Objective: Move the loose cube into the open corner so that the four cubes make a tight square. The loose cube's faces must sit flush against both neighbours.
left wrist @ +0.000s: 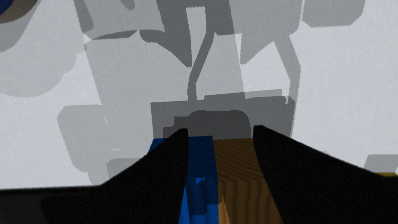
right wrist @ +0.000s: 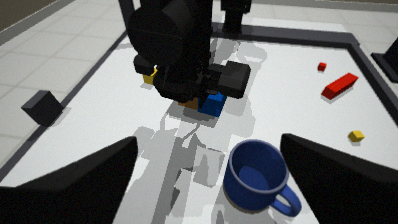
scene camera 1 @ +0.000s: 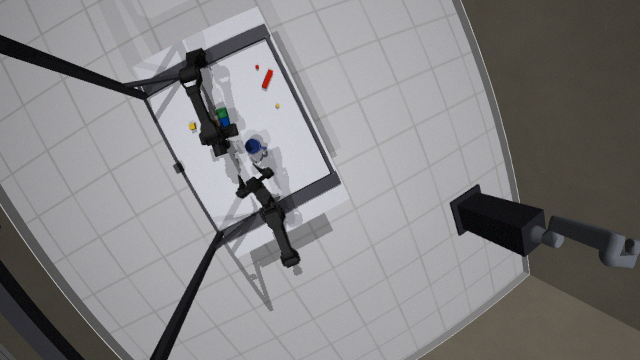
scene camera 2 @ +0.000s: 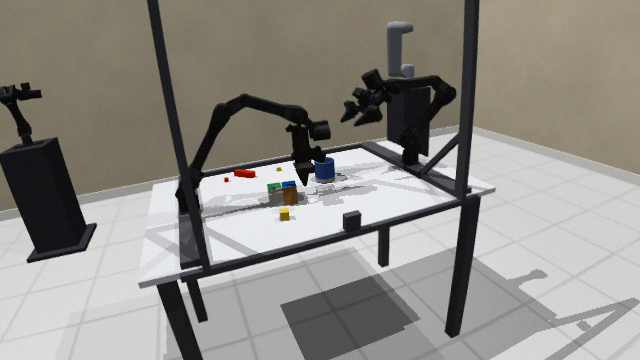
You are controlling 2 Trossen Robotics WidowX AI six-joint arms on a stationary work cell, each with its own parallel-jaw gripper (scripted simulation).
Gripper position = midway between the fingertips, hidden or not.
In view: the left gripper [scene camera 2: 304, 184], the right gripper [scene camera 2: 347, 123] and a blue mug [right wrist: 260, 165].
The left gripper also shows in the left wrist view [left wrist: 220, 134] and in the right wrist view [right wrist: 191, 104]. The right gripper shows as well in the right wrist view [right wrist: 209, 142].
